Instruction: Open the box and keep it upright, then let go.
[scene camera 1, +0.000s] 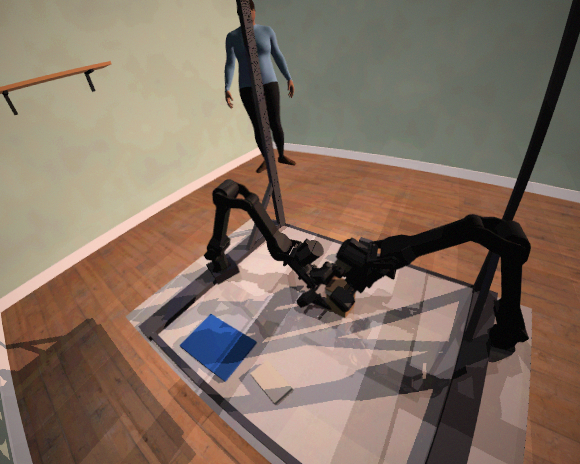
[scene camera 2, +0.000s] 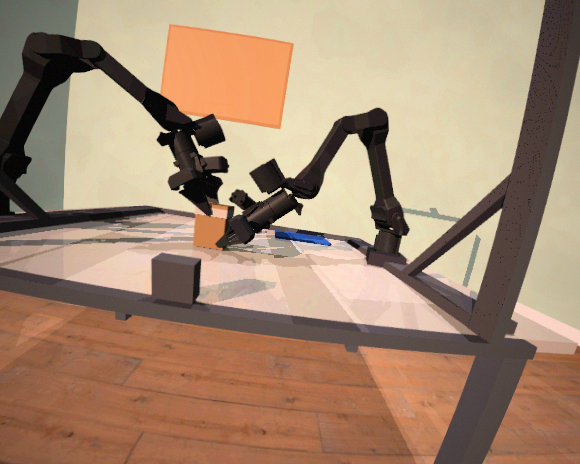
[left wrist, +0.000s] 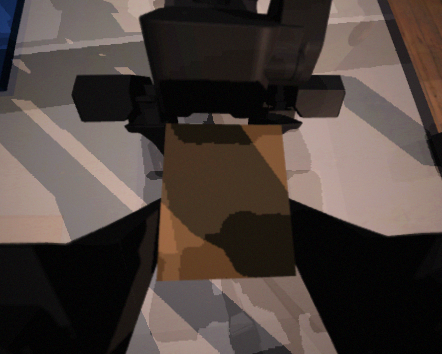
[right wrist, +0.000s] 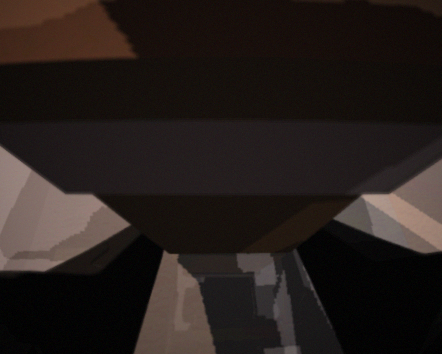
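Seen in the pictures: left gripper, fingertip midpoint: (scene camera 2: 214, 214) (left wrist: 223, 201) (right wrist: 226, 52); right gripper, fingertip midpoint: (scene camera 2: 219, 242) (right wrist: 227, 216); left arm's base at its link origin: (scene camera 1: 502, 339); right arm's base at its link origin: (scene camera 1: 221, 264) (scene camera 2: 385, 252).
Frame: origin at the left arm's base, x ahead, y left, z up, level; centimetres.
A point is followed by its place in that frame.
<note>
An orange-brown box (scene camera 1: 336, 286) (scene camera 2: 207, 233) stands upright on the white table, with a pale band (scene camera 2: 221, 213) @[x 50.5, y -1.5, z 6.9 cm] (right wrist: 225, 157) near its top. Its orange-brown top face (left wrist: 225, 175) @[x 49.6, y 1.9, z 8.6 cm] fills the middle of the left wrist view and looks closed. My left gripper (left wrist: 223, 201) @[x 48.5, y 2.1, z 6.1 cm] comes from above and is shut on the upper part of the box, one finger on each side. My right gripper (right wrist: 227, 216) @[x 50.6, y 1.9, z -0.8 cm] comes in low and is shut on the box's lower body, beneath the band. The two grippers are close together, and their arms hide much of the box in scene camera 1.
A blue square panel (scene camera 1: 212, 347) @[x 79.7, y 32.0, z -1.2 cm] (scene camera 2: 300, 237) @[x 78.2, y 27.4, z -1.2 cm] (left wrist: 6, 40) @[x 74.9, y 23.6, z -1.2 cm] and a cream flat tile (scene camera 1: 271, 383) @[x 57.0, y 33.9, z -0.5 cm] lie on the table (scene camera 1: 360, 425) @[x 32.3, y 34.3, z -2.0 cm]. A dark block (scene camera 2: 172, 277) @[x 48.0, y -28.8, z 1.7 cm] stands on the table's near edge in scene camera 2. Frame posts (scene camera 1: 262, 110) @[x 89.6, y -33.4, z 52.0 cm] (scene camera 2: 530, 165) @[x 89.4, y -34.4, z 22.0 cm] rise at the table's corners.
</note>
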